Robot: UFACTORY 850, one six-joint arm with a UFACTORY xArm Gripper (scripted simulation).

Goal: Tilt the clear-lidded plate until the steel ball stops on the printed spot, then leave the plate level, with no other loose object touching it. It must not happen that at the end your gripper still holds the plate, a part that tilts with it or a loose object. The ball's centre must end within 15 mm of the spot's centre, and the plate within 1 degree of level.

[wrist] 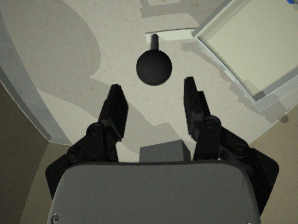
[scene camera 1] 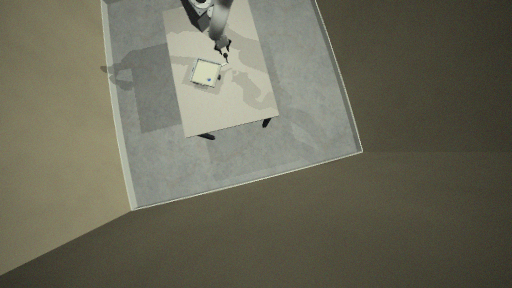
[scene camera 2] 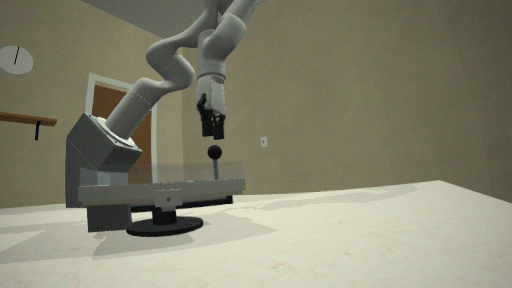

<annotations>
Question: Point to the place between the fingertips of my gripper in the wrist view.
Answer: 153, 92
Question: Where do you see a square plate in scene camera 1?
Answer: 205, 71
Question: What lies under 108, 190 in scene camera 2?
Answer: A square plate.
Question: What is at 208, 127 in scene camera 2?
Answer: My gripper.
</annotations>
